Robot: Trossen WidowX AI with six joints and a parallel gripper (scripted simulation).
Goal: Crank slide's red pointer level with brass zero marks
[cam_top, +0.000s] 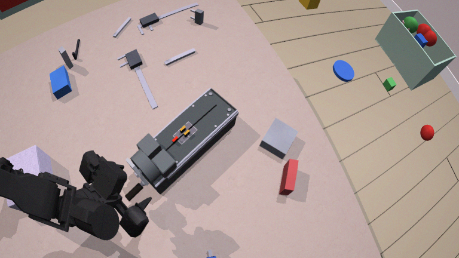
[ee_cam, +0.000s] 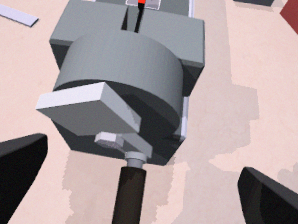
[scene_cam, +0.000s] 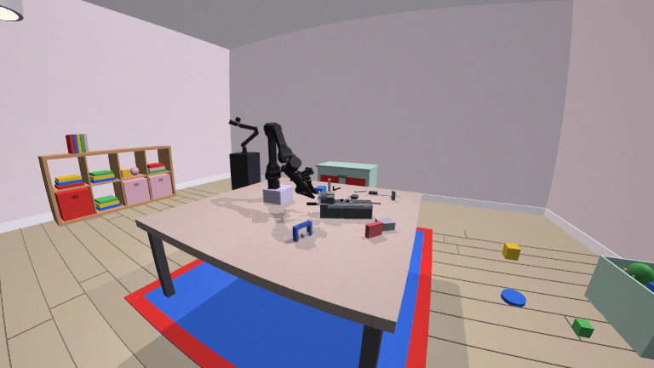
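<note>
Right now the dark brown crank handle is 4 cm below my gripper tip and 2 cm behind it. The rest, counted from my gripper tip: red pointer (13 cm ahead, 5 cm to the left, 3 cm below); then red block (31 cm ahead, 15 cm to the right, 8 cm below); then grey block (35 cm ahead, 9 cm below, 5 cm to the right).
</note>
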